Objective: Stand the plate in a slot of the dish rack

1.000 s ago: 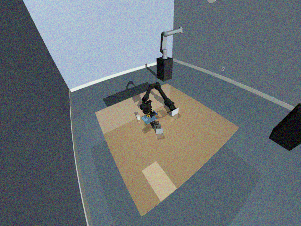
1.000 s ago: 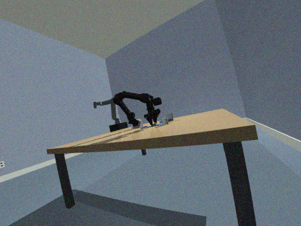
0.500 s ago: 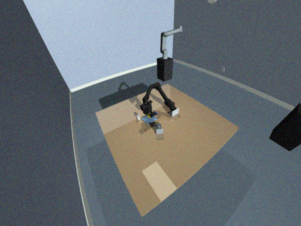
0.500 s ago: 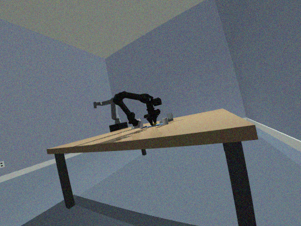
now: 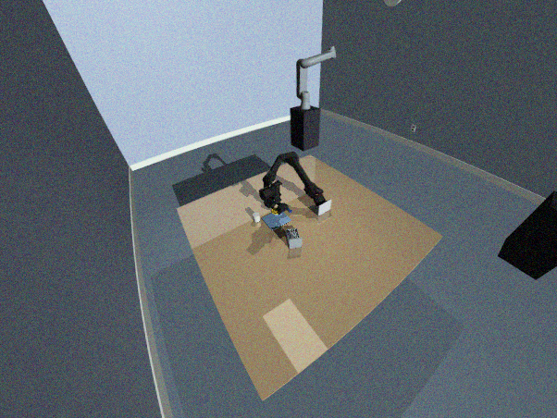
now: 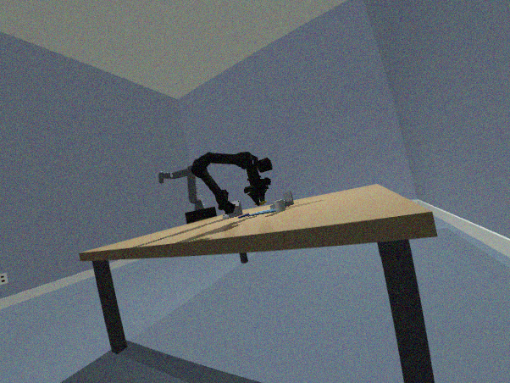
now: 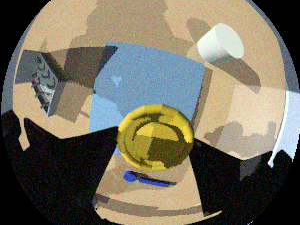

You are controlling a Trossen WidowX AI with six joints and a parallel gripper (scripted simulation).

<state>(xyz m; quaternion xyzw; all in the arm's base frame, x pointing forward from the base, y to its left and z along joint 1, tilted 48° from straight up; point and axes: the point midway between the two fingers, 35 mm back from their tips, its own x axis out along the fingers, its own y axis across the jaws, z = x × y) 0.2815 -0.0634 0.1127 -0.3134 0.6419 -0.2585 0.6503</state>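
Now: the blue mat 2 cm ahead of my gripper tip, 2 cm to the left of it and 4 cm below it. The rest, counted from my gripper tip: white cup: 12 cm ahead, 5 cm to the right, 2 cm below; then blue stick: 10 cm behind, 1 cm to the right, 4 cm below; then yellow plate: 1 cm above.
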